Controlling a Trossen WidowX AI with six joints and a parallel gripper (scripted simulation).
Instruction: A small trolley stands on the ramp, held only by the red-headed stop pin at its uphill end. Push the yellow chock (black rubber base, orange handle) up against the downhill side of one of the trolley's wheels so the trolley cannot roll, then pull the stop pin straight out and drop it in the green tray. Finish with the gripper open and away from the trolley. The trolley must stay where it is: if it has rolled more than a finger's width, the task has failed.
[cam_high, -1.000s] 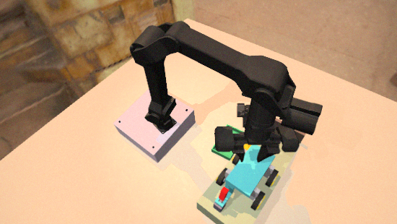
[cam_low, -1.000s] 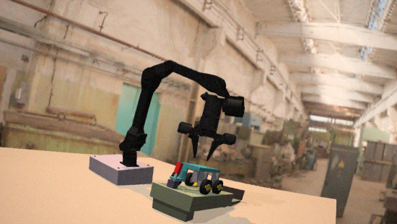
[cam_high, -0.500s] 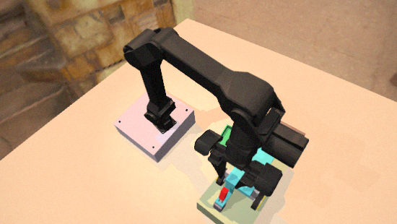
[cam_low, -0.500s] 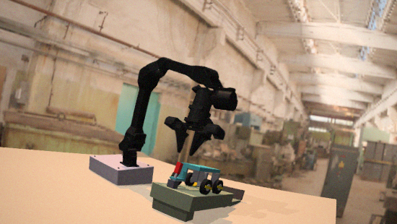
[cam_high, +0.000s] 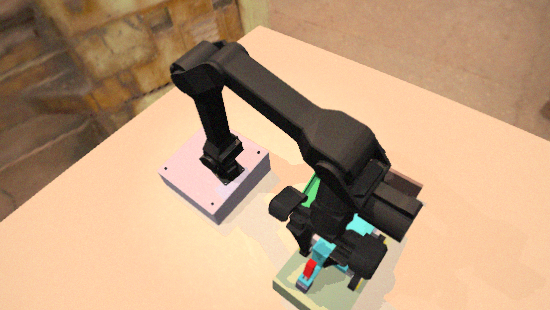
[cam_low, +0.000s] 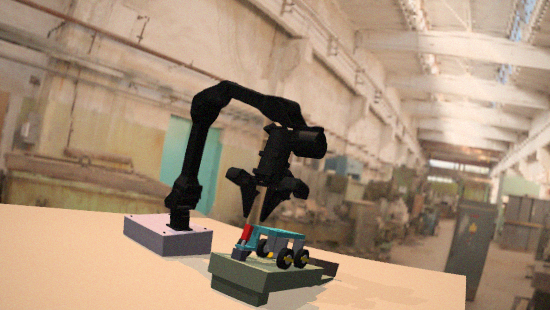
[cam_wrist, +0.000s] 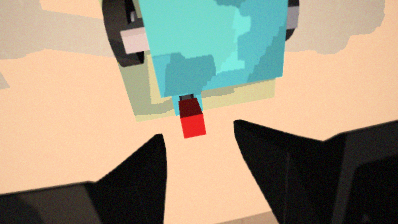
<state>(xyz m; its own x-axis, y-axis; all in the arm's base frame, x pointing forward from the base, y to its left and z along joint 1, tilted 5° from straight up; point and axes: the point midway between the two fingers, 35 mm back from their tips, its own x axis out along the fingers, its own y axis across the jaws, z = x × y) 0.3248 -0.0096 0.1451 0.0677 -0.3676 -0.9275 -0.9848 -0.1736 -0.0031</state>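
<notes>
The red-headed stop pin is 2 cm to the right of my gripper tip and 5 cm below it. From my gripper tip the other things lie so: dark ramp lip: 4 cm behind, 34 cm to the left, 15 cm below; yellow chock: 7 cm behind, 17 cm to the left, 10 cm below; cyan trolley: 8 cm to the left, 7 cm below.
</notes>
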